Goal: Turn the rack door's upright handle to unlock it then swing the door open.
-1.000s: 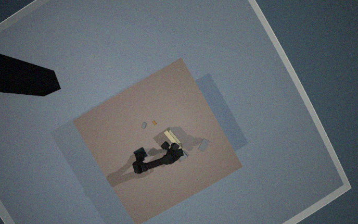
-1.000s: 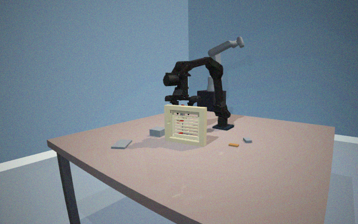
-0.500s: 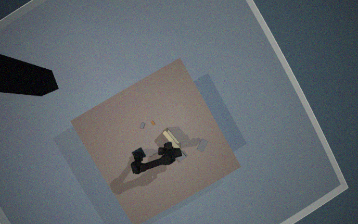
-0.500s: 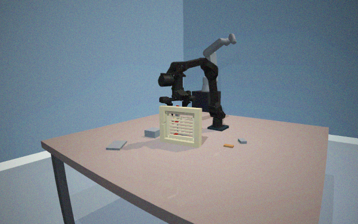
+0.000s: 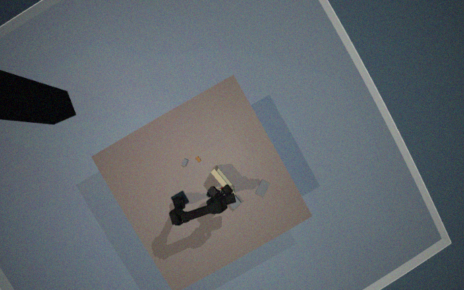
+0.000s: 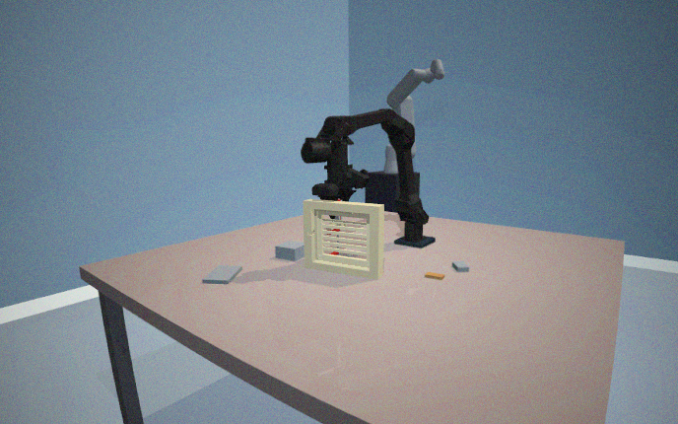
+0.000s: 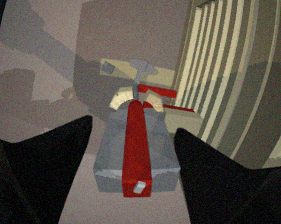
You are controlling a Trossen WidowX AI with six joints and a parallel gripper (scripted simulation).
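My gripper tip is now 20 mm above the handle and 10 mm to the right of it. The rest, counted from my gripper tip: orange block (280 mm to the left, 130 mm below, 80 mm behind); flat grey plate (310 mm ahead, 130 mm below, 120 mm to the right).
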